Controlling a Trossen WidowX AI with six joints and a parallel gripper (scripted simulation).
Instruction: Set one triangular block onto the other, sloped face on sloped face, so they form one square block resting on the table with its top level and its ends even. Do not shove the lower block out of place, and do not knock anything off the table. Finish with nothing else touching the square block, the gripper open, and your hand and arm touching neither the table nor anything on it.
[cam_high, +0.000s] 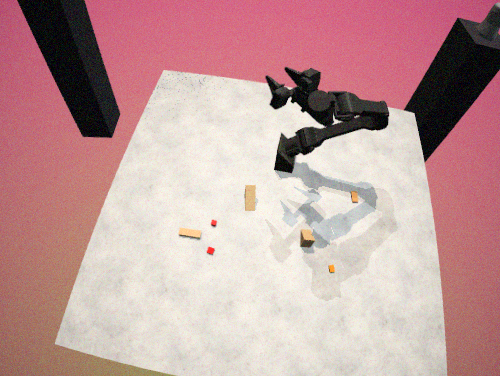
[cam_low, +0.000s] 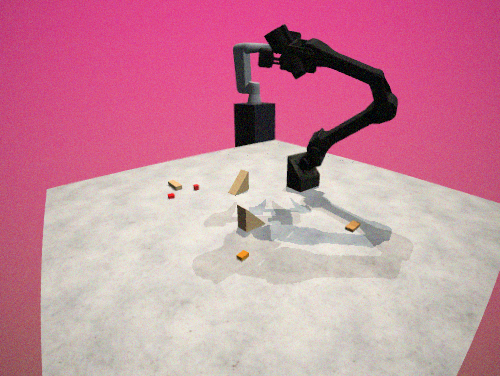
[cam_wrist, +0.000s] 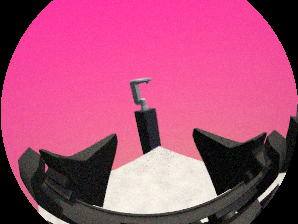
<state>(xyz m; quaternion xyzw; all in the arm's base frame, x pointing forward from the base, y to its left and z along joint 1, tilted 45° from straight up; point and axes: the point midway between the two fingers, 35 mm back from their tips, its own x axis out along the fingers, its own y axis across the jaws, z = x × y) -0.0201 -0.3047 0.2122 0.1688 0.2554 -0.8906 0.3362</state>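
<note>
The tan triangular block lies 430 mm below my gripper tip, 350 mm ahead of it and 160 mm to the left of it. Also, from my gripper tip: small orange cube 440 mm below, 440 mm ahead, 250 mm to the left.
</note>
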